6 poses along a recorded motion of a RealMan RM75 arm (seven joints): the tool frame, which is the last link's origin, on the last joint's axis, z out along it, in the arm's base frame.
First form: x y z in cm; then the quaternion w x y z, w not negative.
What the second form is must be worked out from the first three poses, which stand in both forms.
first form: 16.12, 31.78, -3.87, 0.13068, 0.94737, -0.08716, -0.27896
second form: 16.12, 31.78, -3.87, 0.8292, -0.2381, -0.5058, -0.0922, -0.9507, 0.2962
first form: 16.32, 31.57, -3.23, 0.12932, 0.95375, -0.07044, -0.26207
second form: 16.32, 31.57, -3.23, 0.8527, -0.2021, -0.4817, -0.0666, -0.9566, 0.2836
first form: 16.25, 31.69, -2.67, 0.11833, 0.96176, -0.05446, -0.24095
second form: 16.25, 31.69, -2.67, 0.8780, -0.1618, -0.4506, -0.0477, -0.9661, 0.2539
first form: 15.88, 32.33, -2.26, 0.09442, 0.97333, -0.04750, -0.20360
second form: 15.88, 32.33, -2.26, 0.9126, -0.1309, -0.3874, -0.0540, -0.9777, 0.2031
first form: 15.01, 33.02, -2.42, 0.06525, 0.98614, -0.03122, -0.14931
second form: 15.01, 33.02, -2.42, 0.9535, -0.0811, -0.2904, -0.0421, -0.9895, 0.1380
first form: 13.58, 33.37, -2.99, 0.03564, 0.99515, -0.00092, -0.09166
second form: 13.58, 33.37, -2.99, 0.9832, -0.0084, -0.1824, 0.0047, -0.9975, 0.0711
